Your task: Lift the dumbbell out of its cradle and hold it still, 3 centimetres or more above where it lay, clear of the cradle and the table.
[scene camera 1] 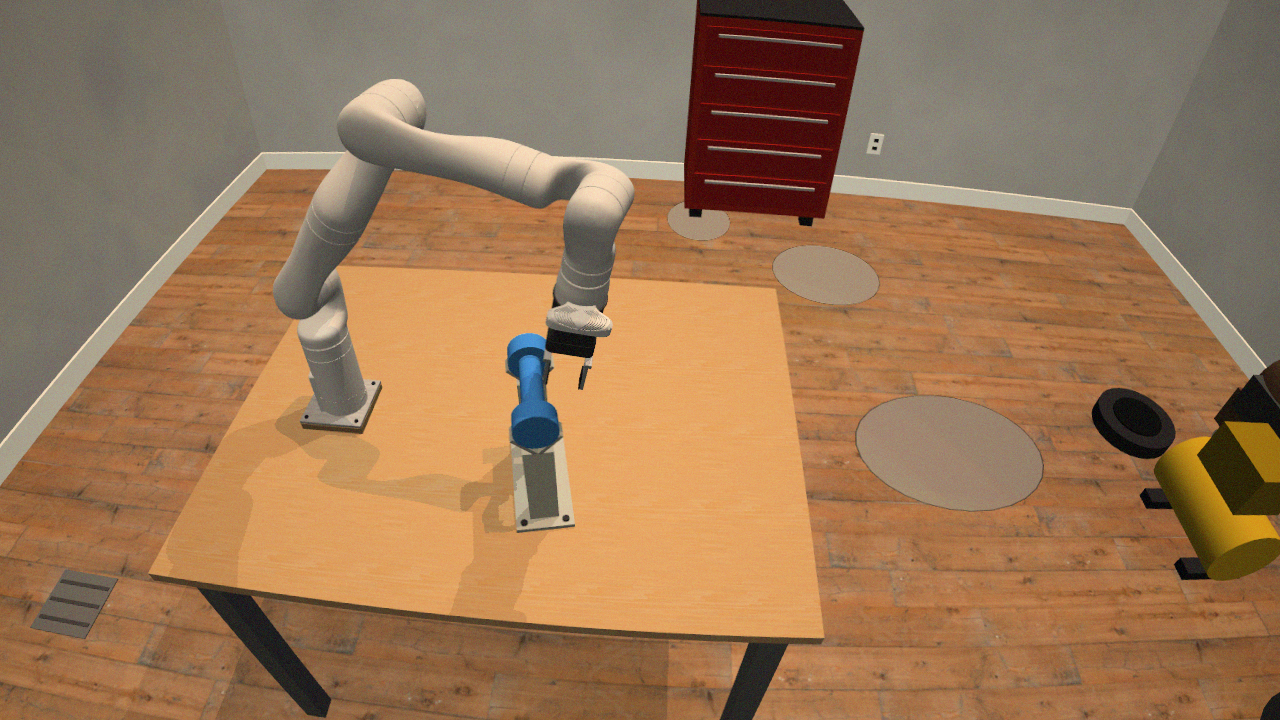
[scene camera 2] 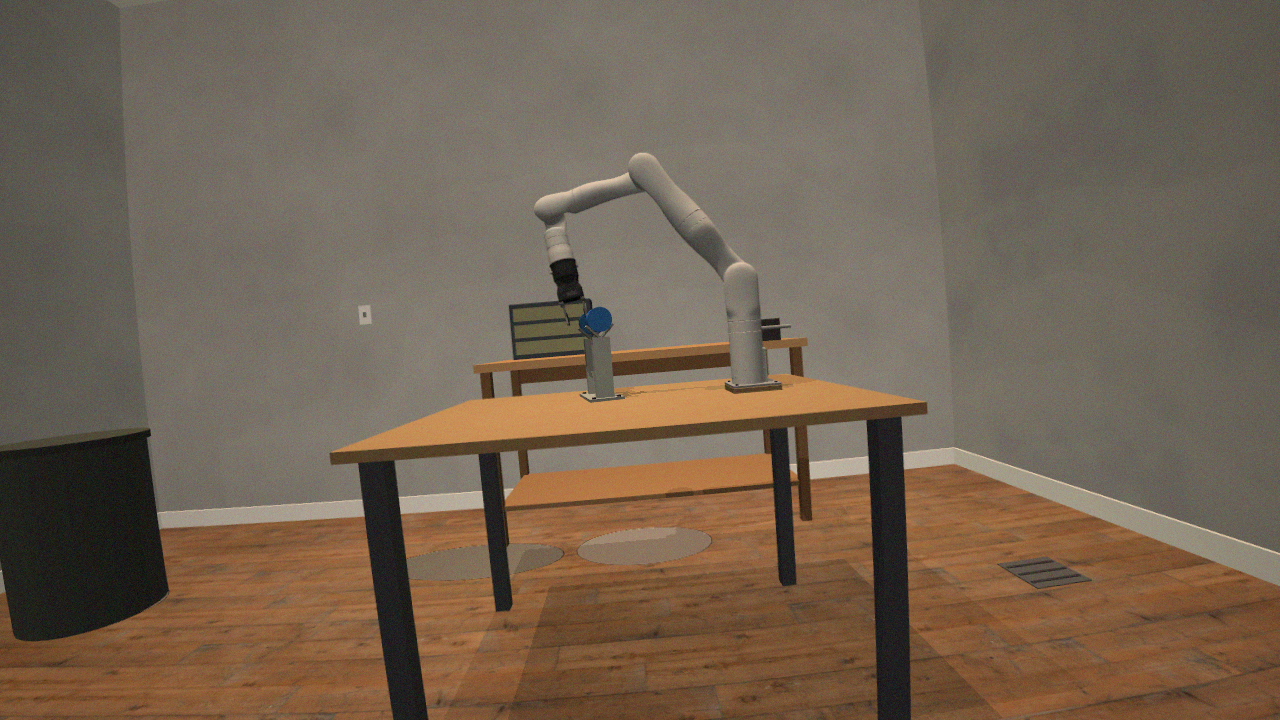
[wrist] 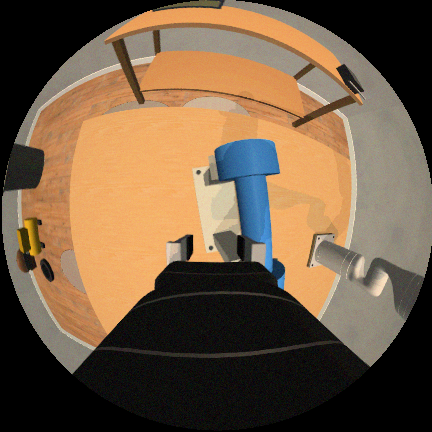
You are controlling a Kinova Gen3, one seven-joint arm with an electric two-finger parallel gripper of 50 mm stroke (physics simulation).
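Pixels of known places: gripper, between the fingertips: [scene camera 1: 563, 381] [scene camera 2: 578, 322] [wrist: 214, 243]; arm's base, origin of its link: [scene camera 1: 345, 399] [scene camera 2: 748, 382] [wrist: 321, 250].
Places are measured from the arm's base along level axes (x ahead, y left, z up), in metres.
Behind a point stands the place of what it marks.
Note:
The blue dumbbell [scene camera 1: 532, 385] {z 0.229, x 0.394, y -0.222 m} [scene camera 2: 597, 321] {z 0.205, x 0.394, y -0.115 m} [wrist: 254, 205] {z 0.227, x 0.399, y -0.238 m} lies level in its raised grey cradle [scene camera 1: 562, 474] {z -0.014, x 0.431, y -0.209 m} [scene camera 2: 598, 367] {z 0.074, x 0.402, y -0.117 m} [wrist: 202, 210] {z -0.014, x 0.431, y -0.209 m}, with its two thick ends joined by a slimmer handle. My gripper [scene camera 1: 564, 374] {z 0.209, x 0.442, y -0.197 m} [scene camera 2: 574, 317] {z 0.209, x 0.442, y -0.197 m} [wrist: 214, 243] {z 0.209, x 0.442, y -0.197 m} is open and empty, tilted, at the dumbbell's side away from the arm's base. In the wrist view the right finger overlaps the near edge of the handle, and the left finger stands well away over the table. The handle is not between the fingers. Whether the right finger touches it, I cannot tell. The dumbbell's near end is partly hidden by the gripper body there.
The cradle stands on the wooden table [scene camera 1: 680, 492] {z -0.022, x 0.640, y -0.263 m} [scene camera 2: 501, 420] {z -0.022, x 0.668, y 0.098 m} [wrist: 125, 200] {z -0.022, x 0.634, y -0.262 m}. The arm's base plate [scene camera 1: 371, 398] {z 0.000, x 0.054, y 0.000 m} [wrist: 314, 250] {z -0.001, x 0.047, y -0.015 m} is bolted to the same table. A workbench [scene camera 2: 640, 353] [wrist: 220, 72] and a red drawer cabinet [scene camera 1: 769, 116] stand apart from the table.

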